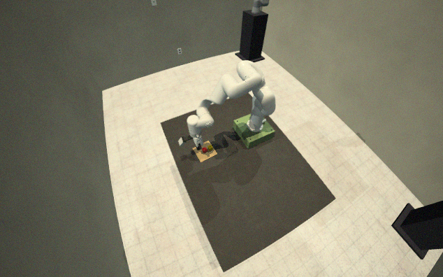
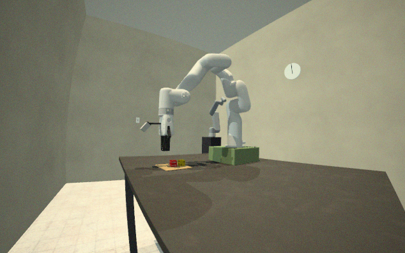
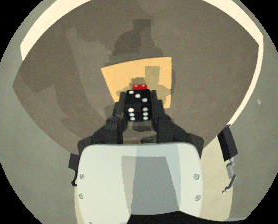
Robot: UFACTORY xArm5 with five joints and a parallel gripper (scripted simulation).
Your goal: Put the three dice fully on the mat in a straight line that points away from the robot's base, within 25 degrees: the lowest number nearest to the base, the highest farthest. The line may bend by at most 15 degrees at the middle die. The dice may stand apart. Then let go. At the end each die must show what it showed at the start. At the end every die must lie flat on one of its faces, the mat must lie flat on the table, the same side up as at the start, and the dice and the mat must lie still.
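My gripper is now 4 cm past the red die and 9 cm above it. Round my hand: black die (1 cm below); then tan mat (4 cm behind, 10 cm below); then yellow die (9 cm behind, 1 cm to the left, 9 cm below).
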